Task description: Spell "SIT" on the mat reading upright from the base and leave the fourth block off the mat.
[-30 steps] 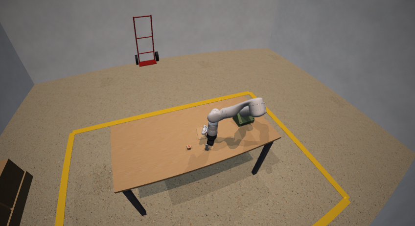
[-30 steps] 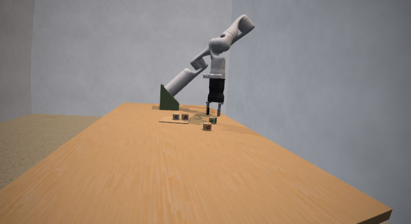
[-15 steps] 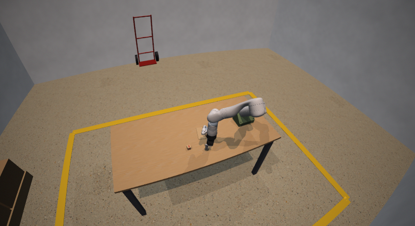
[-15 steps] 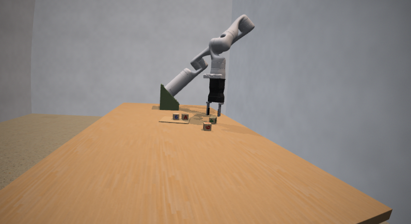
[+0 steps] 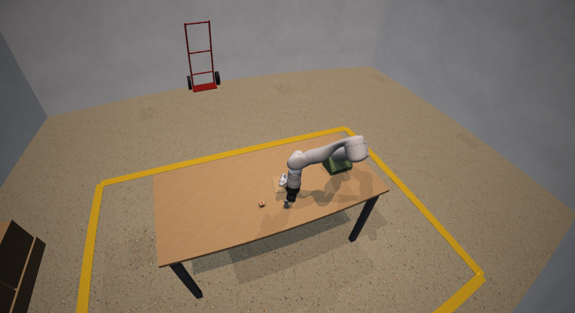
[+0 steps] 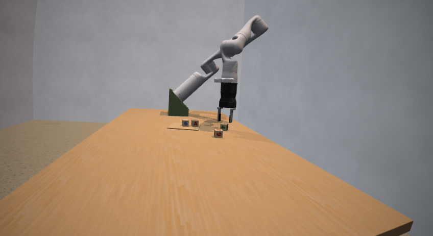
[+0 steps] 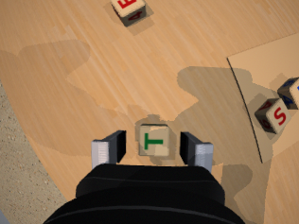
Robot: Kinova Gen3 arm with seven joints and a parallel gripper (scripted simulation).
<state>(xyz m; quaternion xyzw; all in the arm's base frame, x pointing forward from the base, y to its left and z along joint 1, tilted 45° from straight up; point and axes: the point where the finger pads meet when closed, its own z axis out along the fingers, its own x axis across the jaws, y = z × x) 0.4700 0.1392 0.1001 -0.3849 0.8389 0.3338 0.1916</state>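
Right now the green-marked block is 40 mm below my hand. Round my hand: blue-marked block (70 mm behind, 170 mm to the right, 40 mm below); tan mat (70 mm behind, 170 mm to the right, 50 mm below); E block (130 mm ahead, 70 mm to the right, 40 mm below).
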